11 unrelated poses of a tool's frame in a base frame.
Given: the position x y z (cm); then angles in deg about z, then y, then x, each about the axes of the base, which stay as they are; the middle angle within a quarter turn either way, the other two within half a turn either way.
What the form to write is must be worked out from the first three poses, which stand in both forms.
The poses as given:
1: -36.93 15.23 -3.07 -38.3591 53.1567 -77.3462
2: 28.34 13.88 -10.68 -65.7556 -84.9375 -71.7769
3: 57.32 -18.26 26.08 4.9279 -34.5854 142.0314
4: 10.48 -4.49 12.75 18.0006 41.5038 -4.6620
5: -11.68 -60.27 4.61 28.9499 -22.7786 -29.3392
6: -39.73 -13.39 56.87 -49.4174 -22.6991 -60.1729
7: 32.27 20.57 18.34 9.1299 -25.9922 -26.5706
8: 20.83 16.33 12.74 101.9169 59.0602 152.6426
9: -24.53 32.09 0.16 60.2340 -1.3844 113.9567
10: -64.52 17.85 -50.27 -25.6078 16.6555 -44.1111
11: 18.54 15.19 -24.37 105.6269 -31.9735 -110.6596
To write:
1: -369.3 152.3 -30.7 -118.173 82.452 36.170
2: 283.4 138.8 -106.8 -173.912 88.419 175.190
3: 573.2 -182.6 260.8 58.897 130.469 -138.257
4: 104.8 -44.9 127.5 10.985 41.718 5.248
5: -116.8 -602.7 46.1 -95.610 36.511 130.597
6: -397.3 -133.9 568.7 -151.893 62.686 115.742
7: 322.7 205.7 183.4 -122.098 36.494 137.466
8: 208.3 163.3 127.4 -109.183 117.170 -15.401
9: -245.3 320.9 1.6 149.619 113.949 -91.515
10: -645.2 178.5 -502.7 -99.137 46.538 66.742
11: 185.4 151.9 -243.7 26.918 107.415 123.708
